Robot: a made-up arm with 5 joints. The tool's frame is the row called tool.
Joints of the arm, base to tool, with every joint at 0 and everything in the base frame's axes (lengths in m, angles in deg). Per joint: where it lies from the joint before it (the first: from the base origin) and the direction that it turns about. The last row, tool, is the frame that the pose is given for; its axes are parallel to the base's.
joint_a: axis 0 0 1 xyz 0.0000 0.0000 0.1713
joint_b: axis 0 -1 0 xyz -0.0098 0.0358 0.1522
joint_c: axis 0 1 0 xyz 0.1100 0.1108 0.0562
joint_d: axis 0 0 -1 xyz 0.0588 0.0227 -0.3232
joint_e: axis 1 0 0 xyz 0.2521 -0.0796 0.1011
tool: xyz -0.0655 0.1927 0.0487
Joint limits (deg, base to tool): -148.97..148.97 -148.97..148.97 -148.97..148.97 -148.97..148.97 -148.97..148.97
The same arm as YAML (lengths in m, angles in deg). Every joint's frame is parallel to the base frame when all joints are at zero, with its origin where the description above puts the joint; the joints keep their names.
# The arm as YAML. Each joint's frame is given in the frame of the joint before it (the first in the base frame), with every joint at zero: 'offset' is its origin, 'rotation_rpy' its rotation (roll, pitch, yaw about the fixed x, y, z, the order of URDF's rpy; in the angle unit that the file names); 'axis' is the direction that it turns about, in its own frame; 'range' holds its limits. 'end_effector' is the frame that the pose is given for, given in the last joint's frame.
length_unit: m
angle_unit: deg
chain:
  - id: joint_a
    offset: [0.0, 0.0, 0.1713]
    rotation_rpy: [0.0, 0.0, 0.0]
    axis: "+z"
    range: [-148.97, 148.97]
  - id: joint_b
    offset: [-0.0098, 0.0358, 0.1522]
    rotation_rpy: [0.0, 0.0, 0.0]
    axis: "-y"
    range: [-148.97, 148.97]
  - id: joint_c
    offset: [0.11, 0.1108, 0.0562]
    rotation_rpy: [0.0, 0.0, 0.0]
    axis: "+y"
    range: [-148.97, 148.97]
  - id: joint_d
    offset: [0.0588, 0.0227, -0.3232]
    rotation_rpy: [0.0, 0.0, 0.0]
    axis: "-z"
    range: [-148.97, 148.97]
  - id: joint_e
    offset: [0.2521, -0.0796, 0.1011]
    rotation_rpy: [0.0, 0.0, 0.0]
    axis: "+x"
    range: [-148.97, 148.97]
end_effector:
  offset: [-0.0655, 0.1927, 0.0487]
  rotation_rpy: [0.0, 0.0, 0.0]

